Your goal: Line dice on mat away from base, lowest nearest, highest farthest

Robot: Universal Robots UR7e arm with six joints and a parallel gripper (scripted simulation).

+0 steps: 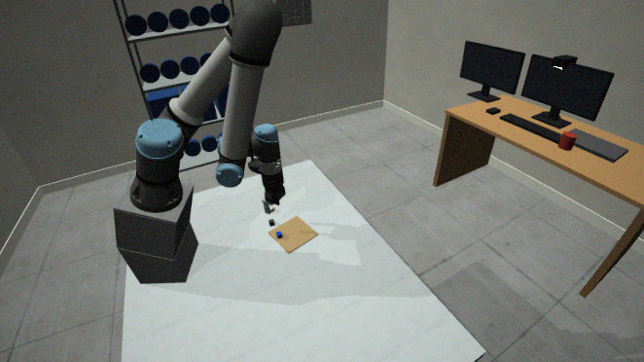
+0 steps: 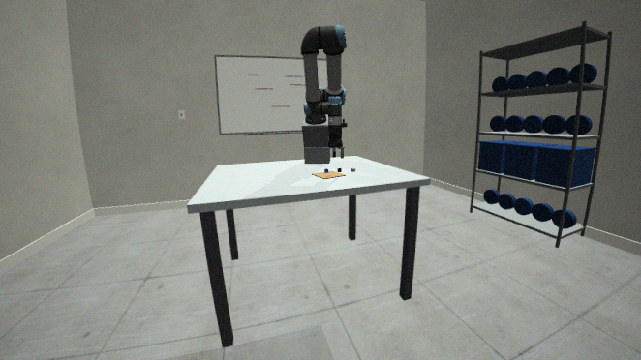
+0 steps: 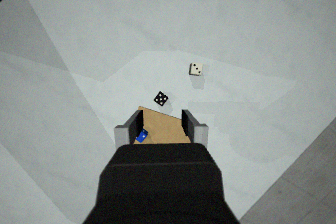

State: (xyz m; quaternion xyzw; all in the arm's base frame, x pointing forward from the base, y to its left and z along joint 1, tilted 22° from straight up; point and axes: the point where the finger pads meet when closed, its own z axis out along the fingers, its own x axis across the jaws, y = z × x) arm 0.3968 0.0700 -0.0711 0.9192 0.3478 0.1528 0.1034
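Now: hand 90 mm to the right of the white die and 100 mm above it. From my hand the other things lie so: tan mat: 50 mm ahead, 70 mm to the right, 100 mm below; then black die: 10 mm behind, 10 mm to the left, 100 mm below; then blue die: 70 mm to the right, 90 mm below.
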